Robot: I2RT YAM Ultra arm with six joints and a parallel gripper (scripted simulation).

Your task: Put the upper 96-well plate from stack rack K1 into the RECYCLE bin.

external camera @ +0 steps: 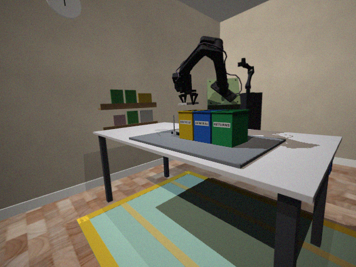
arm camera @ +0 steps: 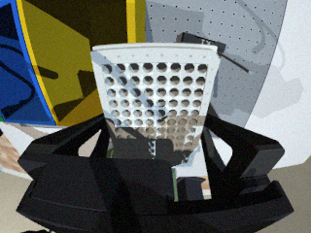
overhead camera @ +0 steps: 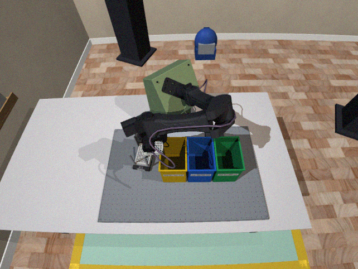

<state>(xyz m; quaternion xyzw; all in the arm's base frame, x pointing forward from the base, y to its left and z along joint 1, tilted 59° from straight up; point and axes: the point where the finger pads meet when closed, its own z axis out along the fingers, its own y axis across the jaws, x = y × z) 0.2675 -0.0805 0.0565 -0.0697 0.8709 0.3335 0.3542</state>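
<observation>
My hand is 90 mm to the right of the yellow recycle bin and 140 mm above it. The rest, counted from my hand: white 96-well plate right at my hand; then blue bin 50 mm behind, 210 mm to the left, 140 mm below; then green returns bin 110 mm behind, 330 mm to the left, 140 mm below.
</observation>
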